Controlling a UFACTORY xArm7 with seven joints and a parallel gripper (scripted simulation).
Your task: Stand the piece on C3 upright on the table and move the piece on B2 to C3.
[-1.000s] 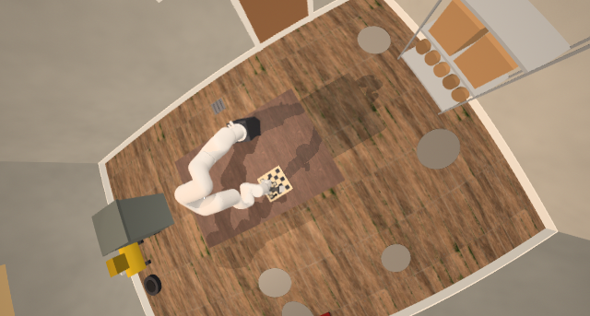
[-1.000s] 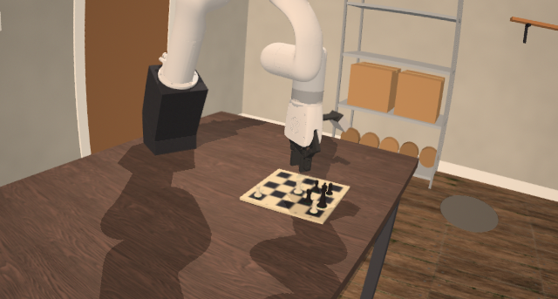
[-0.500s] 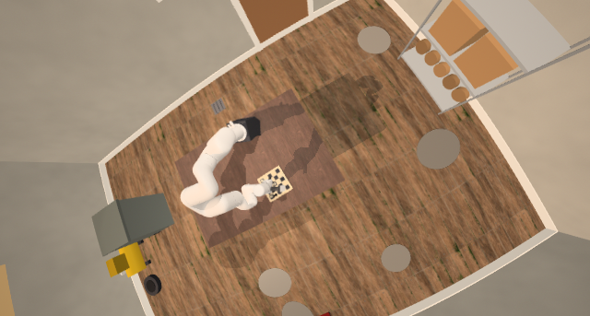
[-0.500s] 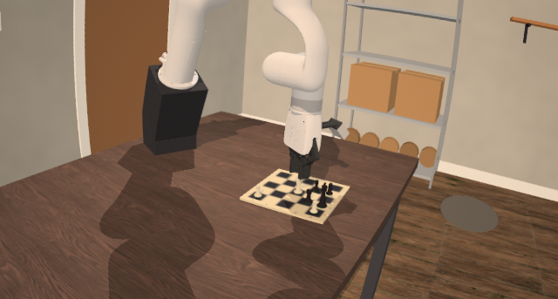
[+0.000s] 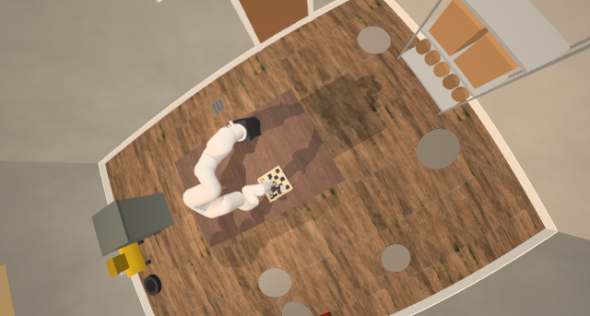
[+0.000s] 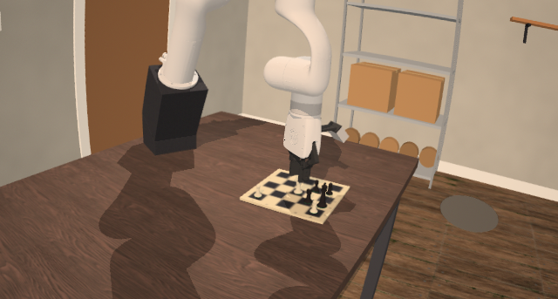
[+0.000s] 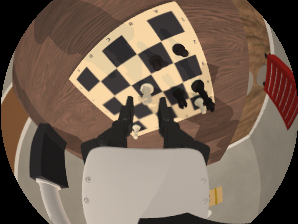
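My hand is 60 mm above the chessboard.
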